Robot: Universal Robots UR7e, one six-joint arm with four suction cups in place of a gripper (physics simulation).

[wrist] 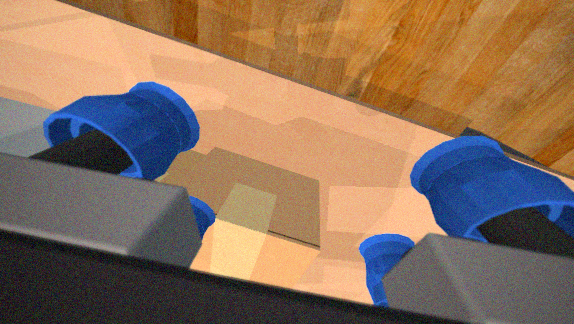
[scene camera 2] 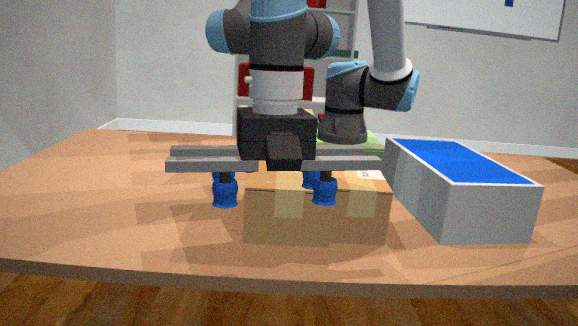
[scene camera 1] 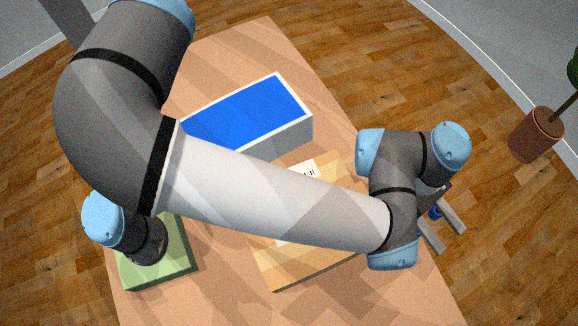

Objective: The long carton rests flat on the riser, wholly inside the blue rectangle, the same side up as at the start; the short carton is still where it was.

My suction head (scene camera 2: 324,194) holds nothing. The cup is 24 cm from the middle of a long carton (scene camera 2: 277,210). A grey riser with blue rectangle (scene camera 2: 459,196) and a short carton (scene camera 2: 361,215) rest on the table.
The grey riser with blue rectangle shows as well in the wrist view (wrist: 29,132) and in scene camera 1 (scene camera 1: 265,119). The long carton is seen too in the wrist view (wrist: 267,229) and in scene camera 1 (scene camera 1: 283,264). The short carton is seen too in the wrist view (wrist: 185,161) and in scene camera 1 (scene camera 1: 329,167).
